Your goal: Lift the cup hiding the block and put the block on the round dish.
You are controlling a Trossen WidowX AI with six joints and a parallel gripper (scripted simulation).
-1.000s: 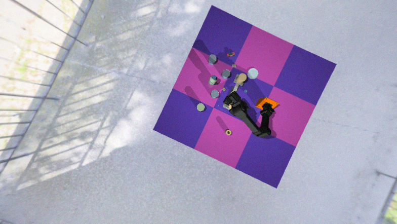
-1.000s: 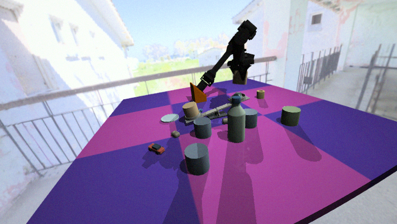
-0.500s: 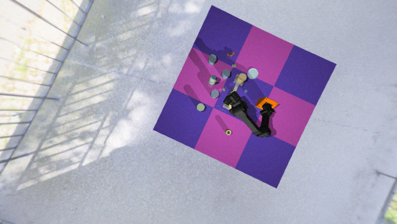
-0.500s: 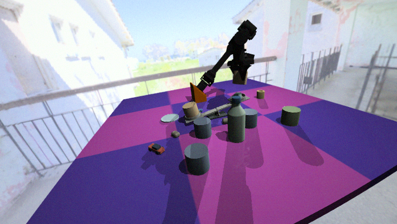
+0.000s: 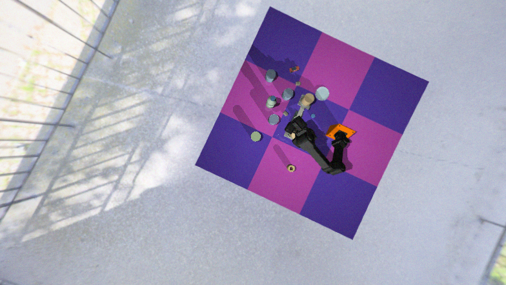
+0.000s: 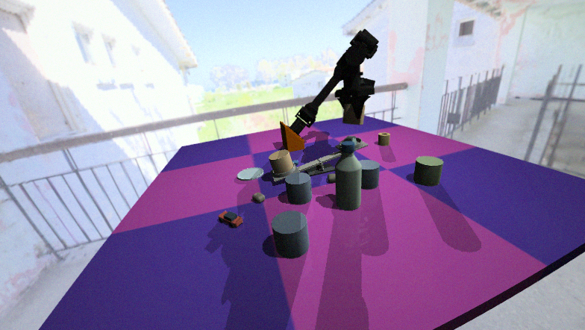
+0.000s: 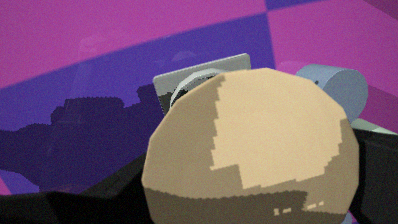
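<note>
The teal block is 1 cm to the right of my gripper tip and 8 cm below it. Also, from my gripper tip: tan ring (10 cm behind, 22 cm to the left, 15 cm below); green cylinder (22 cm ahead, 13 cm to the left, 13 cm below); grey-green bottle (22 cm ahead, 16 cm to the right, 6 cm below).
</note>
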